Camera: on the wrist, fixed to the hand. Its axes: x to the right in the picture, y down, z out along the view.
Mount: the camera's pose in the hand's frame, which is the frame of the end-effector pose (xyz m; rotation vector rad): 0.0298 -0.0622 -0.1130 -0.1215 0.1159 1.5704
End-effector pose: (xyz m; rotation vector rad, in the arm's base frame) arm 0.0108 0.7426 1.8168 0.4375 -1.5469 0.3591
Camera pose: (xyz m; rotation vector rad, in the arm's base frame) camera 0.1398 0.7416 1.8466 -0.9930 -1.4992 1.4213
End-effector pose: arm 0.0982 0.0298 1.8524 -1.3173 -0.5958 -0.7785
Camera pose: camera 0.0627 -0.0906 1.8945 -1.3776 0.6267 0.4261
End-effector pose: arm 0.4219 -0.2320 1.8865 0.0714 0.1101 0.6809
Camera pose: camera 0.4696 -0.2580 1.7658 -0.0151 0.1102 2.2594
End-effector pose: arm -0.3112 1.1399 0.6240 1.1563 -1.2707 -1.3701
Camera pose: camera -0.2052 1.0975 0.5569 -0.0643 -1.3898 -0.1600
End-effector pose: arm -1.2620 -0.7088 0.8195 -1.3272 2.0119 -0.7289
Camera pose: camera -1.3182 -0.7455 0.9336 0.4713 2.3924 0.0988
